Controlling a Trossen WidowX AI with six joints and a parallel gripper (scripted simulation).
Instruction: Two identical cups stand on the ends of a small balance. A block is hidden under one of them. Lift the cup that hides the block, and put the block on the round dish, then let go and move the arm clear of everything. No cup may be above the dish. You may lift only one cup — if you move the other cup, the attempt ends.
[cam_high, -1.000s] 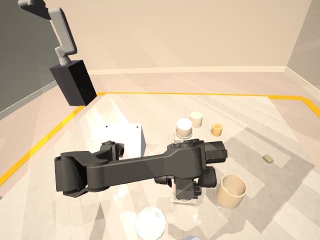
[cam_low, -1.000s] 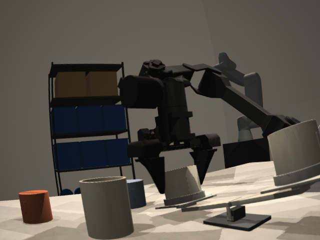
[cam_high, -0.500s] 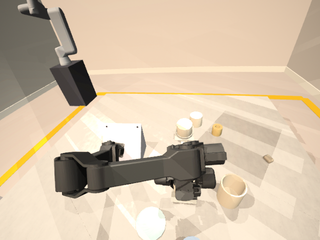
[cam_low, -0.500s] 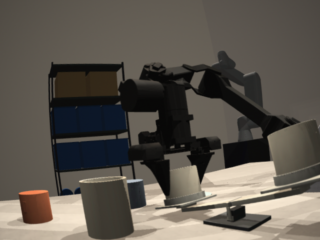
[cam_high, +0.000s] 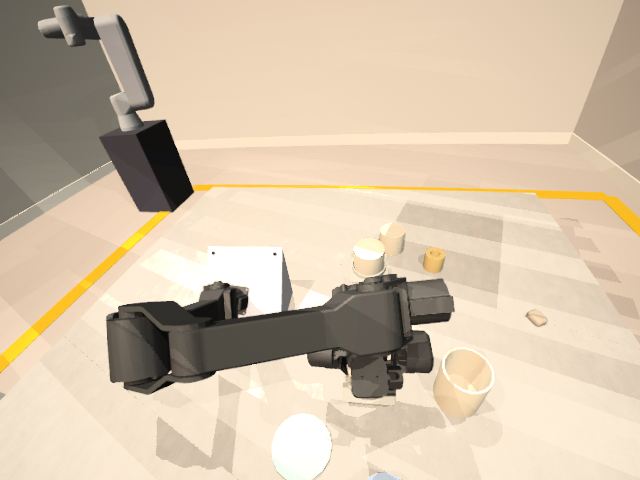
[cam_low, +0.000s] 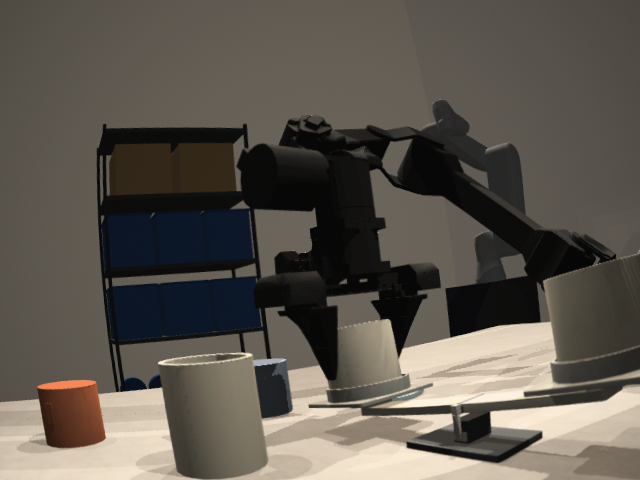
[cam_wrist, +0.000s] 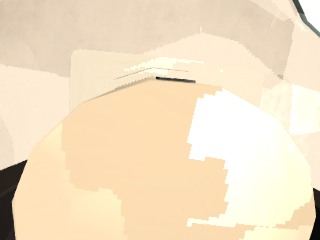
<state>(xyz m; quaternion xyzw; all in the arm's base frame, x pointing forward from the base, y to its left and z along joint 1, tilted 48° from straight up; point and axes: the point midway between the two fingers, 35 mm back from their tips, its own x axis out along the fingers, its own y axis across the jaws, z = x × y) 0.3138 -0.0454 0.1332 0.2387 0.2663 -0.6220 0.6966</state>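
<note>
Now: gripper tip 110 mm to the left of the round dish, 100 mm past it and 50 mm above it. Also, from my gripper tip: blue cylinder 160 mm to the right, 40 mm ahead, 20 mm below; balance 140 mm to the left, 20 mm below, 10 mm behind; pale green block 10 mm below.
</note>
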